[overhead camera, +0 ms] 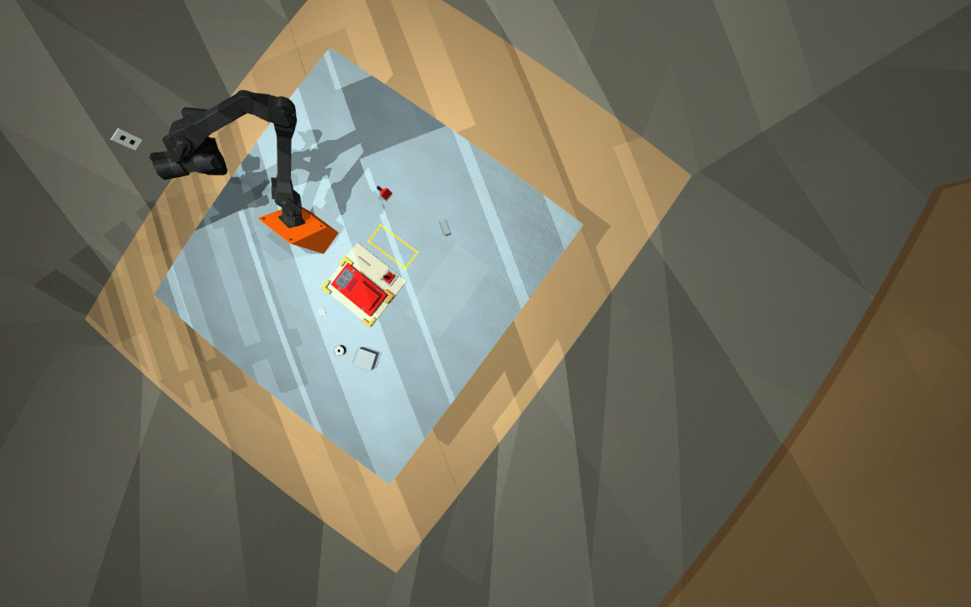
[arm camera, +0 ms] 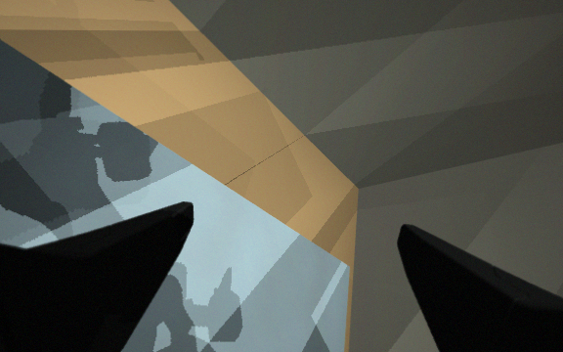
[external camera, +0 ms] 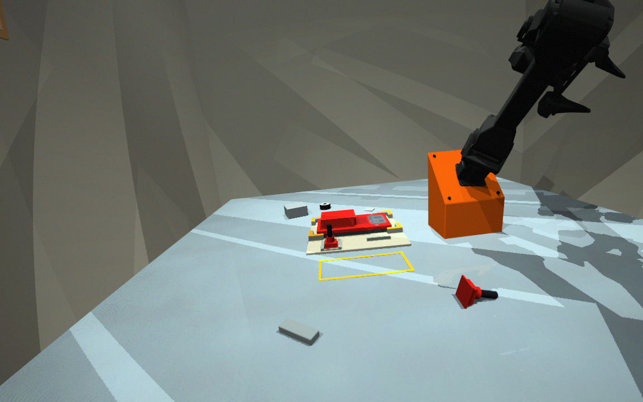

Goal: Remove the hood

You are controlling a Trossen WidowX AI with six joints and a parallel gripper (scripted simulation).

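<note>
The hood lies 63 cm ahead of my gripper tip, 27 cm below it and 11 cm to the right of it. From my gripper tip the other things lie so: wheel (68 cm ahead, 35 cm to the right, 30 cm below).
</note>
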